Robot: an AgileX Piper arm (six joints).
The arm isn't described. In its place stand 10 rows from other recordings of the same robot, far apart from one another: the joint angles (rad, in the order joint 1, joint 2, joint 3, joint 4, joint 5, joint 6), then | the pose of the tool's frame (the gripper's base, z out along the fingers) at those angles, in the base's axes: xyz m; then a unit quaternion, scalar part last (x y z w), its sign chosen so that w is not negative.
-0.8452, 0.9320, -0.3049, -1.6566, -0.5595, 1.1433 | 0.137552 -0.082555 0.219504 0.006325 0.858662 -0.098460 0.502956
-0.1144, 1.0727, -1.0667, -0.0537, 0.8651, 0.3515 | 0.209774 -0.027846 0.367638 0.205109 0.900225 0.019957 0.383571
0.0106, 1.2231, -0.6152, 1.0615, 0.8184, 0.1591 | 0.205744 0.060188 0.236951 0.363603 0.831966 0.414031 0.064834
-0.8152, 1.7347, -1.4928, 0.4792, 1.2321, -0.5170 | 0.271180 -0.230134 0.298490 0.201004 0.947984 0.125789 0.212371
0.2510, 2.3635, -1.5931, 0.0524, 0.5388, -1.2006 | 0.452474 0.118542 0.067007 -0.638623 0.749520 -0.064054 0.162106
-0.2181, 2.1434, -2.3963, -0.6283, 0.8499, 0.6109 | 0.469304 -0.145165 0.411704 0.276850 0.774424 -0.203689 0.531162
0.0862, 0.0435, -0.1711, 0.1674, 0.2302, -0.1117 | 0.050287 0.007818 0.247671 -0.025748 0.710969 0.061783 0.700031
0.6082, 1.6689, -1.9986, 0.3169, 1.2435, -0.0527 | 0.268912 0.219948 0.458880 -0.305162 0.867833 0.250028 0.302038
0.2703, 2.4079, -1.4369, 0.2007, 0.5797, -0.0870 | 0.404166 0.122298 0.013653 -0.097087 0.992075 0.063927 0.047704
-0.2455, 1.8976, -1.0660, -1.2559, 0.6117, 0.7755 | 0.347196 -0.138215 0.161958 0.007443 0.917981 -0.350744 0.185026
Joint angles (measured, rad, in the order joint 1, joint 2, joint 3, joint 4, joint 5, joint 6), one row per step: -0.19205 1.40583 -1.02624 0.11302 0.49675 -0.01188; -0.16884 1.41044 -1.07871 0.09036 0.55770 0.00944; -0.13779 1.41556 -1.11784 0.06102 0.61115 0.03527; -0.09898 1.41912 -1.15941 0.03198 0.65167 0.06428; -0.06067 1.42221 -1.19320 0.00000 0.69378 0.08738; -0.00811 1.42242 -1.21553 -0.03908 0.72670 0.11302; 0.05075 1.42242 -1.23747 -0.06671 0.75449 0.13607; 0.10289 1.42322 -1.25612 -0.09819 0.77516 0.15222; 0.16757 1.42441 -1.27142 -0.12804 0.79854 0.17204; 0.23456 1.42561 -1.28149 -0.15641 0.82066 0.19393; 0.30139 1.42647 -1.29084 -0.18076 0.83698 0.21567; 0.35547 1.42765 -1.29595 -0.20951 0.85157 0.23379; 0.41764 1.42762 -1.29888 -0.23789 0.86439 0.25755; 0.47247 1.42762 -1.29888 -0.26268 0.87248 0.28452; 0.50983 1.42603 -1.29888 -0.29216 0.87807 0.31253; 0.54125 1.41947 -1.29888 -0.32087 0.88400 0.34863; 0.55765 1.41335 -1.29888 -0.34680 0.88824 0.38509
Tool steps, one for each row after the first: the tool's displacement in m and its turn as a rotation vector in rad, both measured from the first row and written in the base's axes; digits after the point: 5 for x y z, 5 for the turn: 0.00362 0.00595 0.01098 -0.00269 0.01458 0.02001; 0.00610 0.01399 0.01817 -0.00929 0.03625 0.04288; 0.00906 0.02422 0.02748 -0.01762 0.04053 0.06769; 0.01047 0.03419 0.03447 -0.03263 0.05367 0.09444; 0.01059 0.04805 0.03943 -0.05447 0.06527 0.13195; 0.01015 0.06439 0.04469 -0.06807 0.06966 0.17477; 0.00940 0.07834 0.04919 -0.09043 0.07035 0.21514; 0.00713 0.09603 0.05242 -0.10950 0.07526 0.26401; 0.00342 0.11421 0.05415 -0.12661 0.08244 0.31282; -0.00117 0.13237 0.05613 -0.13992 0.08316 0.36124; -0.00559 0.14617 0.05690 -0.16018 0.08568 0.39932; -0.01177 0.16195 0.05754 -0.17681 0.08534 0.44102; -0.01787 0.17561 0.05753 -0.18718 0.08335 0.47371; -0.02228 0.18381 0.05828 -0.19954 0.07675 0.48819; -0.02712 0.18968 0.06057 -0.20363 0.06554 0.49027; -0.02989 0.19166 0.06279 -0.20328 0.05465 0.47759
